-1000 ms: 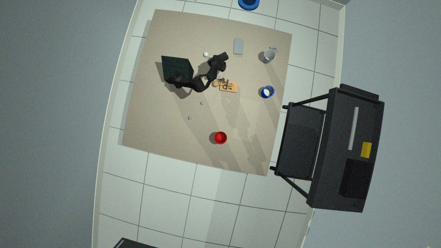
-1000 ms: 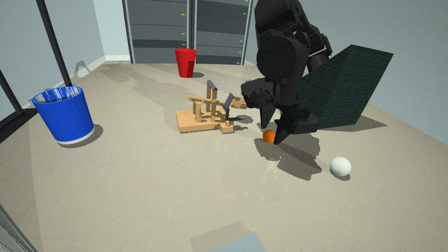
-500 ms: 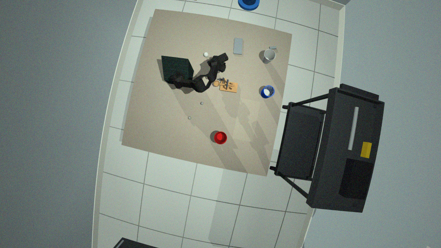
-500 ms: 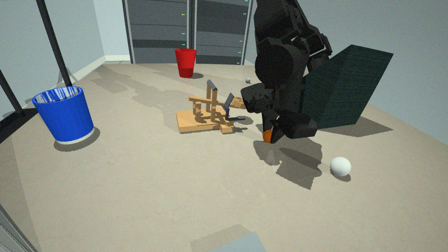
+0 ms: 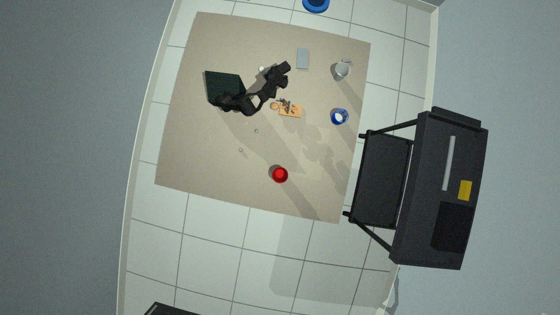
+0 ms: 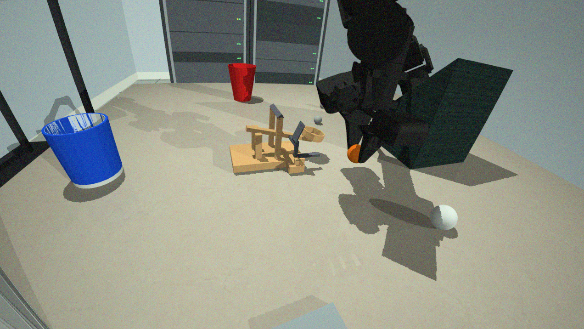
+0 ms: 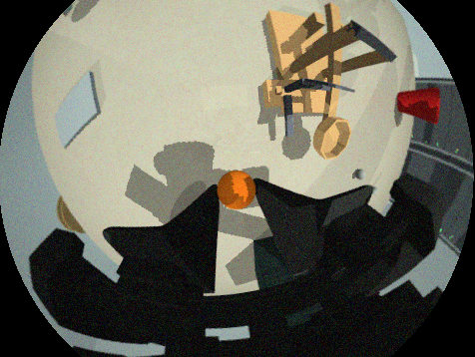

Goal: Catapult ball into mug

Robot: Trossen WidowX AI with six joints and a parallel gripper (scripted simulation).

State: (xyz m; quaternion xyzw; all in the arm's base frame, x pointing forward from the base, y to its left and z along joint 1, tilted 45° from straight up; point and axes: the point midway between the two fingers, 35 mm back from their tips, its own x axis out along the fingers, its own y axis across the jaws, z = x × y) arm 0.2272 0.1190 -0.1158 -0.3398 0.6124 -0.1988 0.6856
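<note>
The wooden catapult lies 11 cm ahead of my gripper tip, 8 cm to the right of it and 1 cm below it. Round my gripper tip: white ball 12 cm behind, 11 cm to the left, 4 cm below; then orange ball 1 cm above; then grey plate 28 cm to the left, 10 cm ahead, 6 cm below.
</note>
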